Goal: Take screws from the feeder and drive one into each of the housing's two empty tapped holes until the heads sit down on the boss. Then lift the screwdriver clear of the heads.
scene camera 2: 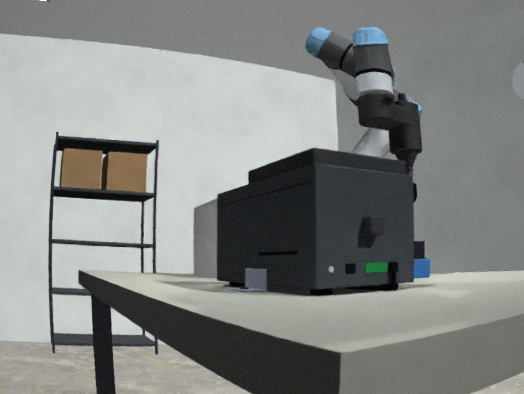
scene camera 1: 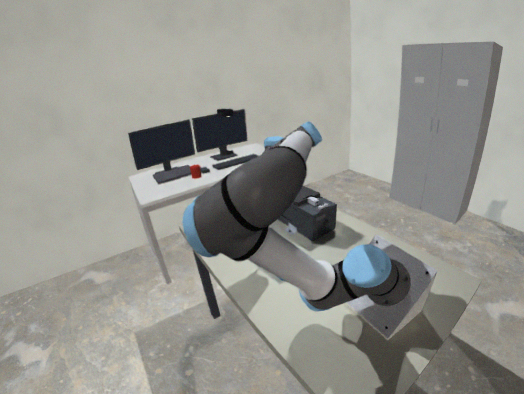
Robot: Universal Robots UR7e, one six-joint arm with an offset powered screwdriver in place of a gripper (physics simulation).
Observation:
In view: a dark screw feeder [scene camera 1: 306,225].

